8 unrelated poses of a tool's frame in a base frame.
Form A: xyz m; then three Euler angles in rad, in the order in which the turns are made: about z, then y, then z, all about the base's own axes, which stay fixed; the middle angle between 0 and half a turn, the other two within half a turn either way.
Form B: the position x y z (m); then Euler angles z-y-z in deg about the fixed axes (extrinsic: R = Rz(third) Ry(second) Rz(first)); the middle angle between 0 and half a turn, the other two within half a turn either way. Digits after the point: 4 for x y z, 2 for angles.
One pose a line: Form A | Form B
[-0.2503, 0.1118, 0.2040, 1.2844, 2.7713, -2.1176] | [-0.2503, 0.1118, 0.2040, 73.59, 158.78, -121.33]
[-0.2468, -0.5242, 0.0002, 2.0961, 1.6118, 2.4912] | [-0.2468, -0.5242, 0.0002, 120.10, 92.35, 142.74]
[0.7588, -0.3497, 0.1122, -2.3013, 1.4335, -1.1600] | [0.7588, -0.3497, 0.1122, -131.85, 82.13, -66.46]
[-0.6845, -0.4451, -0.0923, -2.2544, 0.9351, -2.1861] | [-0.6845, -0.4451, -0.0923, -129.17, 53.58, -125.25]
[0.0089, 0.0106, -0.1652, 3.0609, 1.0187, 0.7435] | [0.0089, 0.0106, -0.1652, 175.38, 58.37, 42.60]
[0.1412, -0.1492, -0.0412, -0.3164, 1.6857, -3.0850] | [0.1412, -0.1492, -0.0412, -18.13, 96.58, -176.76]
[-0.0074, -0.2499, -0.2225, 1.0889, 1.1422, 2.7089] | [-0.0074, -0.2499, -0.2225, 62.39, 65.44, 155.21]
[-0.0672, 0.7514, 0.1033, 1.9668, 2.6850, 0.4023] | [-0.0672, 0.7514, 0.1033, 112.69, 153.84, 23.05]
